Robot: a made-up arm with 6 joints. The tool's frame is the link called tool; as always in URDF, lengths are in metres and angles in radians. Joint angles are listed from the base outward. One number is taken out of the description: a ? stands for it. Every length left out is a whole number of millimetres.
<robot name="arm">
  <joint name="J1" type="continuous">
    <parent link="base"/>
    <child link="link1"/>
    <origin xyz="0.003 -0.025 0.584"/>
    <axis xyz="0 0 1"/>
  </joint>
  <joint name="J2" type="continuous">
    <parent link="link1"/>
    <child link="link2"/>
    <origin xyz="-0.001 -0.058 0"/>
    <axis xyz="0 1 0"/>
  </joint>
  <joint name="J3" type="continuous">
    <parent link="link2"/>
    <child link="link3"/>
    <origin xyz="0.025 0 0.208"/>
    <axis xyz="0 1 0"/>
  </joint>
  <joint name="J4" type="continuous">
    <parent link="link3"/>
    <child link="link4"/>
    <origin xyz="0.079 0 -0.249"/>
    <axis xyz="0 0 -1"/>
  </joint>
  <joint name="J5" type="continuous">
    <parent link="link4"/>
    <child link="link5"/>
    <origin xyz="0.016 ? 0"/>
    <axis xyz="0 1 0"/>
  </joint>
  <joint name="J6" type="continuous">
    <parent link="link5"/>
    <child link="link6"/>
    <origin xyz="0.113 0 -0.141"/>
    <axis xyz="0 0 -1"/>
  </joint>
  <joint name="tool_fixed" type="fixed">
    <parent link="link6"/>
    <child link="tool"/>
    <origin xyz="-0.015 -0.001 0" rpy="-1.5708 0 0"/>
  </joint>
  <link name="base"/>
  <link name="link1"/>
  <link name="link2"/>
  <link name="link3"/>
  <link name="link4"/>
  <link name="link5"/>
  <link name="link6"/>
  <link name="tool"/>
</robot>
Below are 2 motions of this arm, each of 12 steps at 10 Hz.
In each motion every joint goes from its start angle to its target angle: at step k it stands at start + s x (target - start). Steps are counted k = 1, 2, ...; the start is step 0. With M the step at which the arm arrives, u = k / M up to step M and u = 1 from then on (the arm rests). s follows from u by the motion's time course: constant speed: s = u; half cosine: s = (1 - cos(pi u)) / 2; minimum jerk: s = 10 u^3 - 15 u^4 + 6 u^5.
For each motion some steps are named. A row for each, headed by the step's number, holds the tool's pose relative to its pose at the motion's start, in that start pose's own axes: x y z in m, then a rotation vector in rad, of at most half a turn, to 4 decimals.
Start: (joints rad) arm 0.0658 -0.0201 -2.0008 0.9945 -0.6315 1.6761
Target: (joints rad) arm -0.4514 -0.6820 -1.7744 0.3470 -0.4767 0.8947
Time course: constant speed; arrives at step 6
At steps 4, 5, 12:
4: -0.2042 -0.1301 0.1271 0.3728 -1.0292 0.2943
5: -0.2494 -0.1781 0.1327 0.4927 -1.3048 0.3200
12: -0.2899 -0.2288 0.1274 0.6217 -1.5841 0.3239

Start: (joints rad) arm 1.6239 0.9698 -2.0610 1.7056 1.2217 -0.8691
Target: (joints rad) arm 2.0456 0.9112 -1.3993 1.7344 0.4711 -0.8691
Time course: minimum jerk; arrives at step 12
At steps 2, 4, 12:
2: -0.0061 0.0041 -0.0074 -0.0215 0.0194 -0.0001
4: -0.0399 0.0207 -0.0417 -0.1357 0.1070 0.0064
12: -0.2228 0.0067 -0.1406 -0.7948 0.2948 0.1528

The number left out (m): -0.02
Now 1 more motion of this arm.
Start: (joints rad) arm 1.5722 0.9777 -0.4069 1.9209 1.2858 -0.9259
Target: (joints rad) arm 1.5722 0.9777 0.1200 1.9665 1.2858 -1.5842
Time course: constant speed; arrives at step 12
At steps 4, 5, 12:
4: -0.0422 -0.0203 -0.0530 -0.0690 -0.0572 -0.0041
5: -0.0540 -0.0260 -0.0649 -0.0866 -0.0716 -0.0029
12: -0.1474 -0.0719 -0.1313 -0.2102 -0.1724 0.0306

